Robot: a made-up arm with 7 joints. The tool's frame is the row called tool. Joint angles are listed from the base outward. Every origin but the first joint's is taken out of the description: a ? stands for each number. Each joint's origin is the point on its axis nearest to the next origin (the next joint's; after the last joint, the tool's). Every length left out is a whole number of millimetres.
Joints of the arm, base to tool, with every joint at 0 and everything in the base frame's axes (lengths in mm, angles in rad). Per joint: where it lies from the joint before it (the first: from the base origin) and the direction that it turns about. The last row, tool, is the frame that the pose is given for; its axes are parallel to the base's.
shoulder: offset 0 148 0 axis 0 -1 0
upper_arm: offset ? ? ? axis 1 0 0
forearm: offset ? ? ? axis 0 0 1
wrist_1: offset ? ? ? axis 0 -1 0
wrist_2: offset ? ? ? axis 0 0 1
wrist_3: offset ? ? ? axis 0 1 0
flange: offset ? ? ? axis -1 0 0
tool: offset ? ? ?
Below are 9 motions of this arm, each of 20 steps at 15 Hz.
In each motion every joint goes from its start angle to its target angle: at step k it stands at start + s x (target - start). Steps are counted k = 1, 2, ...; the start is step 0. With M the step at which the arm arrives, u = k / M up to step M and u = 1 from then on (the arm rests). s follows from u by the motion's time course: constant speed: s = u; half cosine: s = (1 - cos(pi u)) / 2; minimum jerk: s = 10 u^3 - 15 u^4 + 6 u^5.
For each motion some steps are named. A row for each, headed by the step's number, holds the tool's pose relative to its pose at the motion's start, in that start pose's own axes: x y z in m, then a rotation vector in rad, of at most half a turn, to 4 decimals.
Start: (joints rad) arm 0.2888 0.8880 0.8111 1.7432 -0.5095 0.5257 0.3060
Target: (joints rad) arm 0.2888 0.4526 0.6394 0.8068 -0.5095 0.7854 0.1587
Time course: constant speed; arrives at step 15
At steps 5, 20:
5: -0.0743 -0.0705 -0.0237 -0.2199 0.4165 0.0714
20: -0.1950 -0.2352 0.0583 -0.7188 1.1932 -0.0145

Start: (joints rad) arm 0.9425 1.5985 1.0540 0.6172 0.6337 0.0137 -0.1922
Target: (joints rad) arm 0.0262 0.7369 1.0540 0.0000 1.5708 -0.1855 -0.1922
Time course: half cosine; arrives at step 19
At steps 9, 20:
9: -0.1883 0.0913 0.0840 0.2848 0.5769 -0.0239
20: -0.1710 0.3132 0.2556 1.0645 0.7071 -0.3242

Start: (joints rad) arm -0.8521 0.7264 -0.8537 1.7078 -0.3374 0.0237 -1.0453
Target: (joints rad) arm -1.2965 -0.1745 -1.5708 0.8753 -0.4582 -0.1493 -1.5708
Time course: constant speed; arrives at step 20
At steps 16, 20:
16: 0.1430 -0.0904 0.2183 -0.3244 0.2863 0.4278
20: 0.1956 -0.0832 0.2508 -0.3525 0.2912 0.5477

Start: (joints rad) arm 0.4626 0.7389 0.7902 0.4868 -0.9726 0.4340 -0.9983
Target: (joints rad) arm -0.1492 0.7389 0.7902 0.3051 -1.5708 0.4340 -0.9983
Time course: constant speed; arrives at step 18
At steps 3, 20:
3: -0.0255 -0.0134 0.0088 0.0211 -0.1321 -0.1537
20: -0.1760 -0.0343 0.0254 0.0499 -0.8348 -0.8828

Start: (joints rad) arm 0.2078 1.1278 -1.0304 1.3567 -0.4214 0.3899 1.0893
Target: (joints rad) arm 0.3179 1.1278 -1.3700 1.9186 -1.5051 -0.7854 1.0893
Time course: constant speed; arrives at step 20
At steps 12, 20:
12: 0.0763 -0.0400 0.0264 0.1658 0.1387 -1.2414
20: 0.1143 -0.0800 0.0491 0.1475 0.3756 -1.9897

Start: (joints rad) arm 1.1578 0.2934 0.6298 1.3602 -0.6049 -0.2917 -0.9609
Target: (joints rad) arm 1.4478 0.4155 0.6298 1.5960 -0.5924 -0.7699 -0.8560
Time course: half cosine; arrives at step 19
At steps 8, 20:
8: 0.0359 0.0011 -0.0405 0.1019 -0.2092 0.2535
20: 0.0953 0.0247 -0.0975 0.2774 -0.6183 0.5973

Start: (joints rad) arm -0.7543 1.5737 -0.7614 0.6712 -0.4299 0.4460 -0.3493
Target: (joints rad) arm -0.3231 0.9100 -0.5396 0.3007 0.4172 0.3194 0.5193
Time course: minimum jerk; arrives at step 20
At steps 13, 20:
13: 0.0978 0.0105 0.0181 -1.1016 -0.1903 1.1855
20: 0.1322 0.0289 0.0282 -1.3798 -0.4293 1.5377

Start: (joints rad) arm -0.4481 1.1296 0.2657 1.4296 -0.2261 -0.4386 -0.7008
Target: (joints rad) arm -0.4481 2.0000 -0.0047 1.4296 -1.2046 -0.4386 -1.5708
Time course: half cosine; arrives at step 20
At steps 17, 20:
17: 0.0346 0.0379 -0.0798 -0.1271 -1.4570 -0.5205
20: 0.0372 0.0399 -0.0837 -0.1554 -1.5459 -0.5151

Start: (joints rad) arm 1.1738 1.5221 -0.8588 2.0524 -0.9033 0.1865 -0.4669
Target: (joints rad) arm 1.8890 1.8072 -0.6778 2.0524 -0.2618 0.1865 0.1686
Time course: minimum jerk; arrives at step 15
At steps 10, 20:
10: -0.1196 0.1047 -0.0013 -0.1686 0.4949 0.0046
20: -0.1393 0.1405 0.0123 -0.1711 0.6017 0.0577

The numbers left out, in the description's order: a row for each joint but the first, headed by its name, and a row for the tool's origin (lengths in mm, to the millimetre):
upper_arm: 0 0 0
forearm: 0 0 -149
wrist_1: 0 0 0
wrist_2: 0 0 -244
wrist_3: 0 0 0
flange: 0 0 0
tool: 0 0 0

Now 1 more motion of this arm.
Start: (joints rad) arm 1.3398 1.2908 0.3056 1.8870 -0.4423 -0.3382 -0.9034
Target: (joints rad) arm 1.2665 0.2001 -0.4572 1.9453 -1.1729 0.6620 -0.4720
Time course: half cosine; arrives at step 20
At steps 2, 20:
2: 0.0021 -0.0036 0.0054 -0.0191 0.0286 -0.0100
20: 0.2050 -0.0834 0.0464 -0.6498 0.9143 -0.0186

